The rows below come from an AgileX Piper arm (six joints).
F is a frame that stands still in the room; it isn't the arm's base.
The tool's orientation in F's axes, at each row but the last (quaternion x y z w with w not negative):
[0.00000, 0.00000, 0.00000, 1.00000]
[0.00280, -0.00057, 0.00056, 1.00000]
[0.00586, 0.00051, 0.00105, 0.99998]
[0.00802, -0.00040, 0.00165, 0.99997]
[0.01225, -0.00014, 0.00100, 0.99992]
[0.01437, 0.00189, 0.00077, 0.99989]
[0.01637, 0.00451, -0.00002, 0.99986]
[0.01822, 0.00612, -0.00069, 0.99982]
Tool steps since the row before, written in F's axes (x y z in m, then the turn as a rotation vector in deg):
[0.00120, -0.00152, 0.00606, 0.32, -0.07, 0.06]
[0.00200, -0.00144, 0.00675, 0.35, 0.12, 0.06]
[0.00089, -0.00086, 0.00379, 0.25, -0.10, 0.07]
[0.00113, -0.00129, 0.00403, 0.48, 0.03, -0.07]
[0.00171, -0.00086, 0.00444, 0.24, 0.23, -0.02]
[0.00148, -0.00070, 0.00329, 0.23, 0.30, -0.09]
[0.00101, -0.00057, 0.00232, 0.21, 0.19, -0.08]
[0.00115, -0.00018, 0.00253, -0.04, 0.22, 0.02]
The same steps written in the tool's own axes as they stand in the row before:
[0.00120, -0.00152, 0.00606, 0.32, -0.07, 0.06]
[0.00201, -0.00140, 0.00676, 0.35, 0.12, 0.06]
[0.00088, -0.00082, 0.00380, 0.25, -0.10, 0.07]
[0.00113, -0.00123, 0.00405, 0.48, 0.03, -0.07]
[0.00171, -0.00075, 0.00446, 0.24, 0.23, -0.03]
[0.00147, -0.00061, 0.00331, 0.23, 0.30, -0.10]
[0.00099, -0.00049, 0.00235, 0.21, 0.19, -0.08]
[0.00112, -0.00009, 0.00255, -0.04, 0.22, 0.01]

